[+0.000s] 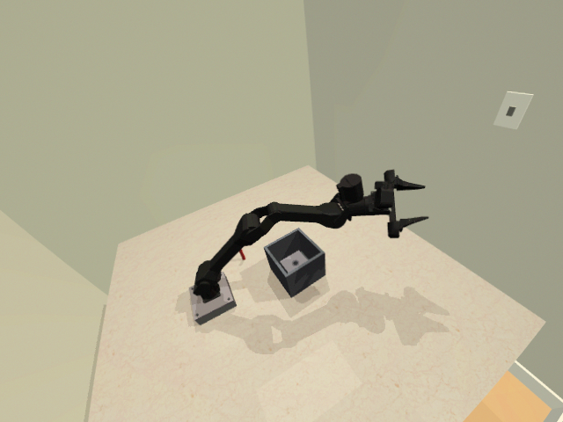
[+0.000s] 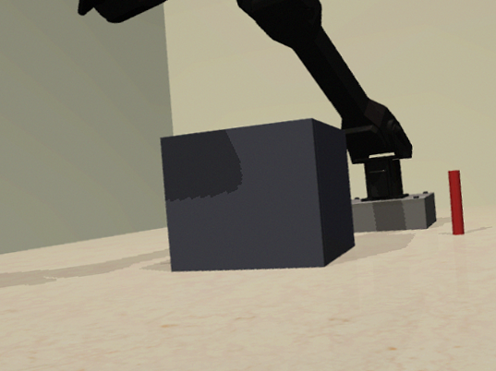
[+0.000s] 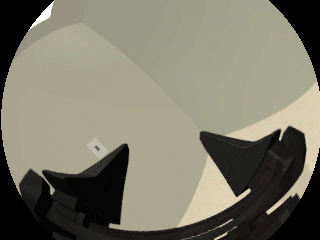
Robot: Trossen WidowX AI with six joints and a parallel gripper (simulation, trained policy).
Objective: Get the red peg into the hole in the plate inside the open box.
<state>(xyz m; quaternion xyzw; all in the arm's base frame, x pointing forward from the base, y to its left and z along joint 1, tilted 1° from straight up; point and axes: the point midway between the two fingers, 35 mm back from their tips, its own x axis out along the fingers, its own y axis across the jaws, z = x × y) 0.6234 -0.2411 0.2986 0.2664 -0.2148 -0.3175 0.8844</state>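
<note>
My gripper tip is now 500 mm past the red peg, 390 mm to the right of it and 290 mm above it. The rest, counted from my gripper tip: light grey plate (320 mm behind, 210 mm to the left, 290 mm below).
</note>
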